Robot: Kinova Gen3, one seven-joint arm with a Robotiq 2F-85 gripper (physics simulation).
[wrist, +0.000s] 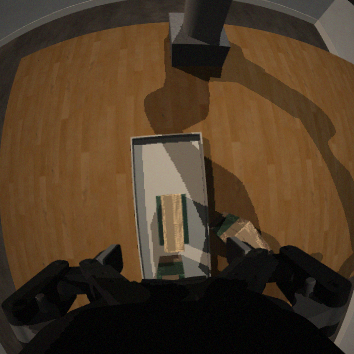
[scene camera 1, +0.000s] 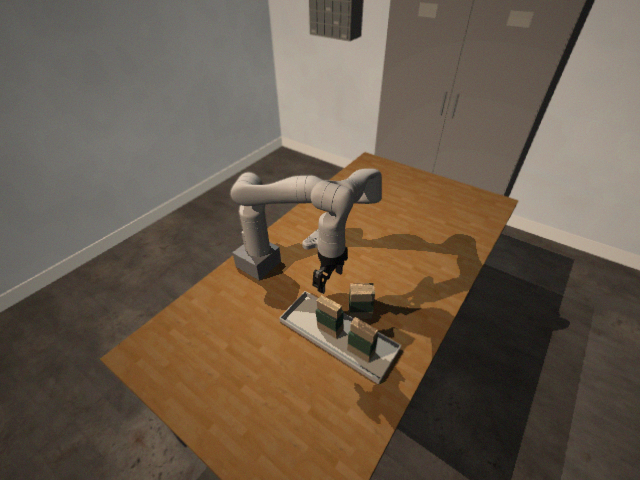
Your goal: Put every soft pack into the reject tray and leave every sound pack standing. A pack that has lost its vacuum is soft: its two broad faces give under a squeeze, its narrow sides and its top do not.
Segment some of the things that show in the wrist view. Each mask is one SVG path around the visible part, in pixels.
My gripper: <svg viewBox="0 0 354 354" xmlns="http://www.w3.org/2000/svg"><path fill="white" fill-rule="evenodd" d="M351 282L296 246L284 245L279 248L279 253L268 254L267 249L261 247L254 248L236 236L226 237L226 260L228 265L216 276L206 278L206 275L198 275L174 280L149 278L141 279L141 282L129 281L120 274L123 267L120 244L110 244L93 258L79 261L79 266L69 266L67 260L61 259L50 262L3 300L1 307L14 334L23 347L18 354L345 354L328 337L335 332L351 289ZM86 294L90 303L68 311L76 298L76 294ZM265 283L276 282L276 285L291 303L291 306L282 299L262 294Z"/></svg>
A reject tray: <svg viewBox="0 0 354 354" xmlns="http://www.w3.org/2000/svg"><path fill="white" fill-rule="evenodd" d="M201 132L130 137L134 216L142 279L156 278L159 256L181 254L184 277L206 275L206 278L210 276L208 207ZM185 193L189 243L184 244L184 251L164 252L164 245L159 245L155 195Z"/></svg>
